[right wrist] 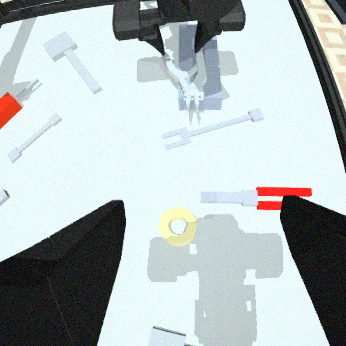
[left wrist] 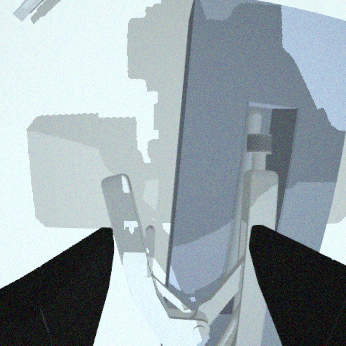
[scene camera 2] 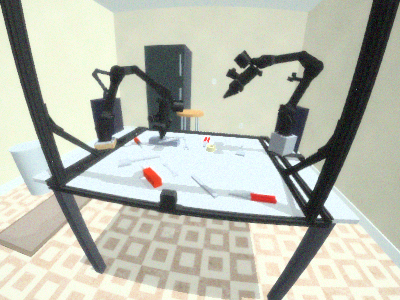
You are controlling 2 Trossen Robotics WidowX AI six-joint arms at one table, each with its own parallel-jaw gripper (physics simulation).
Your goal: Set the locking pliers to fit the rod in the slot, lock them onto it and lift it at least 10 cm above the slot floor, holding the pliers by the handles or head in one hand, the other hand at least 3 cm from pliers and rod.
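Pixels of known places: left gripper, fingertip midpoint: (right wrist: 179,51) (left wrist: 182,237) (scene camera 2: 162,137); right gripper, fingertip midpoint: (right wrist: 203,209) (scene camera 2: 223,97); left arm's base, origin of the base link: (scene camera 2: 105,140); right arm's base, origin of the base link: (scene camera 2: 284,134).
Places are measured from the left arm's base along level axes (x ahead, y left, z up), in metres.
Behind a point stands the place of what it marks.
The silver locking pliers (left wrist: 260,200) @(x 0.325, y 0.005, z -0.020 m) (right wrist: 191,92) @(x 0.411, y -0.059, z 0.001 m) lie over the blue-grey slot block (scene camera 2: 172,142) @(x 0.370, y -0.061, z -0.029 m) (left wrist: 215,75) @(x 0.271, y 0.007, z -0.020 m) (right wrist: 213,75) @(x 0.384, y -0.001, z -0.020 m), handles spread apart. Their knurled adjusting screw (left wrist: 259,143) @(x 0.303, y 0.014, z -0.025 m) shows above the dark slot (left wrist: 285,135) @(x 0.306, y 0.027, z -0.028 m). In the right wrist view the jaws point to the near end of the block. I cannot make out the rod. My left gripper (scene camera 2: 162,136) @(x 0.319, y -0.029, z -0.006 m) (left wrist: 182,237) @(x 0.319, y -0.029, z -0.006 m) (right wrist: 179,51) @(x 0.319, y -0.029, z -0.006 m) is partly open, low at the block, its fingertips on either side of the two handles, holding nothing. My right gripper (scene camera 2: 226,96) @(x 0.616, y -0.173, z 0.234 m) (right wrist: 203,209) @(x 0.616, y -0.173, z 0.234 m) is open and empty, high above the table.
A yellow ring (scene camera 2: 211,148) @(x 0.560, y -0.192, z -0.033 m) (right wrist: 166,227) @(x 0.564, y -0.185, z -0.029 m) and a red-handled tool (scene camera 2: 207,140) @(x 0.601, y -0.038, z -0.045 m) (right wrist: 250,198) @(x 0.583, y -0.060, z -0.044 m) lie below the right gripper. An open-ended wrench (right wrist: 220,126) @(x 0.459, y -0.033, z -0.049 m) lies close to the block. A hammer (right wrist: 61,46) @(x 0.129, y -0.207, z -0.041 m), a large red-handled tool (scene camera 2: 152,177) @(x 0.230, y -0.405, z -0.024 m) and a long bar (scene camera 2: 204,186) @(x 0.402, y -0.483, z -0.044 m) also lie on the table.
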